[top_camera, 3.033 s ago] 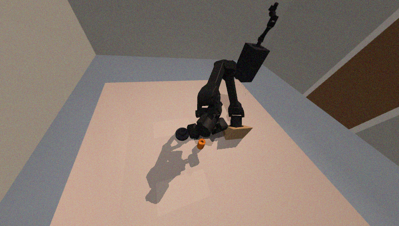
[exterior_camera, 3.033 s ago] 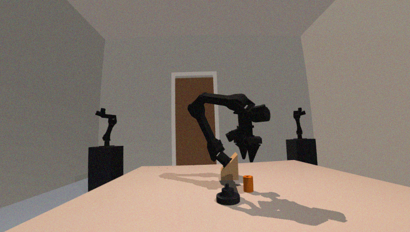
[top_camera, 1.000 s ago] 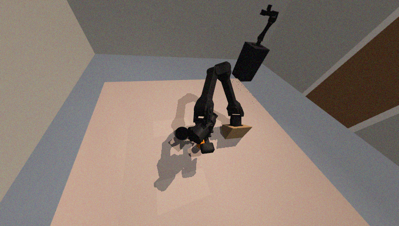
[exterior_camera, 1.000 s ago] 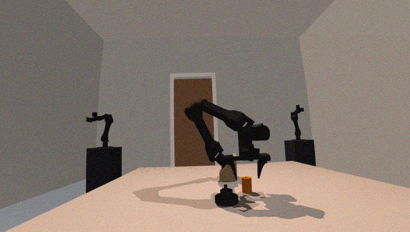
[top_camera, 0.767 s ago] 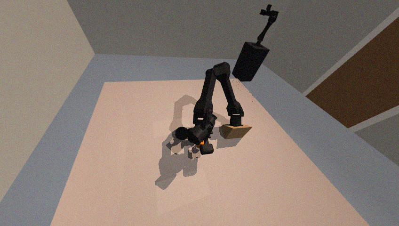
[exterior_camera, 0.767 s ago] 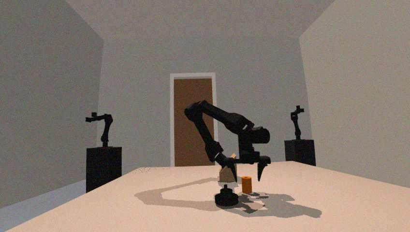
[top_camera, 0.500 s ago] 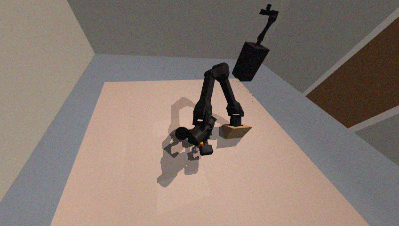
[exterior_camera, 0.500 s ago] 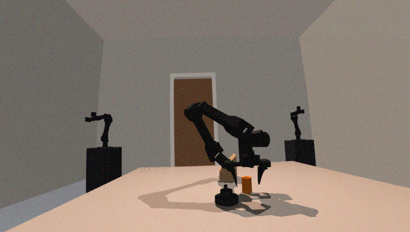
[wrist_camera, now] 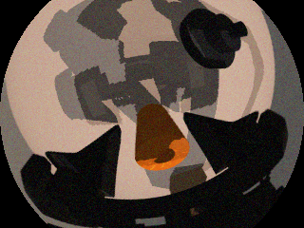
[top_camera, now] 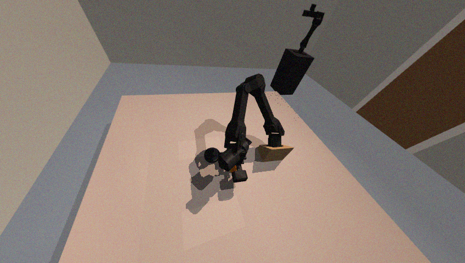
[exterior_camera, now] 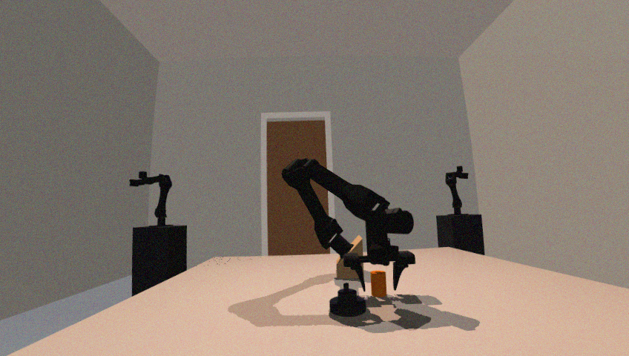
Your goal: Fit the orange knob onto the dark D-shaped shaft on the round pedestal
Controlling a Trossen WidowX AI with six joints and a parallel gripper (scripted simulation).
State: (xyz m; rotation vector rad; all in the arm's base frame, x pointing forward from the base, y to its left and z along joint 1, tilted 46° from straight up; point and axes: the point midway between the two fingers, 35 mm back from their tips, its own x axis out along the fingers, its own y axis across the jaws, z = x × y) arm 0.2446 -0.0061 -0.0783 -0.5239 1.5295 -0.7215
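Right now the pedestal is 10 cm to the right of my gripper tip, 9 cm ahead of it and 2 cm above it. Also, from my gripper tip: orange knob (2 cm above).
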